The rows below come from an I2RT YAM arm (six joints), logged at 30 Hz.
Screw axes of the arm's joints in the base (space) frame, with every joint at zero. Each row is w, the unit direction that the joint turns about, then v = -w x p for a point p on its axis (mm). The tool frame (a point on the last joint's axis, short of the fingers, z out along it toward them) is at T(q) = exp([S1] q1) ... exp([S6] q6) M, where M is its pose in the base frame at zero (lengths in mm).
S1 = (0, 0, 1, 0, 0, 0)
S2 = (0, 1, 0, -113.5, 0, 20)
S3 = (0, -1, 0, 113.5, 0, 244)
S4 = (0, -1, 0, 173.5, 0, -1)
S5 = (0, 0, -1, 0, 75, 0)
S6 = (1, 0, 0, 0, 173.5, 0)
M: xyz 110.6 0 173.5 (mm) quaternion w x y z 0.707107 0 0.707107 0
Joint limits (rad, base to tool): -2.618..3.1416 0..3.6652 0..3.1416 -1.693..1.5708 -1.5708..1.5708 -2.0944..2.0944
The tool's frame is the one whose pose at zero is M.
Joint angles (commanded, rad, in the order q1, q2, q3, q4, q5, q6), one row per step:
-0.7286 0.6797 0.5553 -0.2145 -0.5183 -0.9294
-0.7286 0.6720 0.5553 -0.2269 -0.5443 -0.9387
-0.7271 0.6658 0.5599 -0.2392 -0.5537 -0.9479
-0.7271 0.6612 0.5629 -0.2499 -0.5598 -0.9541
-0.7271 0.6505 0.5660 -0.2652 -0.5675 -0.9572
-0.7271 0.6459 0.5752 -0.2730 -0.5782 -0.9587
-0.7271 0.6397 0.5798 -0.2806 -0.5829 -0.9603
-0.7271 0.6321 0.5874 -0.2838 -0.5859 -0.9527
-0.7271 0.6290 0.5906 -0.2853 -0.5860 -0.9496
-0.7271 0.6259 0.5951 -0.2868 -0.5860 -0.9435
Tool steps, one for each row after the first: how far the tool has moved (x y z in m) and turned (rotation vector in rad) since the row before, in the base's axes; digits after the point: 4 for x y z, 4 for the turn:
-0.0010 0.0020 0.0000 0.0008 -0.0008 0.0272
-0.0009 0.0015 0.0013 -0.0053 0.0003 0.0130
-0.0008 0.0010 0.0007 -0.0023 0.0018 0.0075
-0.0017 0.0018 0.0011 0.0000 -0.0002 0.0081
-0.0007 0.0011 0.0031 -0.0027 -0.0067 0.0105
-0.0010 0.0011 0.0017 -0.0025 -0.0033 0.0049
-0.0011 0.0011 0.0033 0.0000 -0.0105 0.0008
-0.0005 0.0004 0.0014 -0.0002 -0.0040 -0.0007
-0.0005 0.0004 0.0018 0.0018 -0.0052 -0.0016

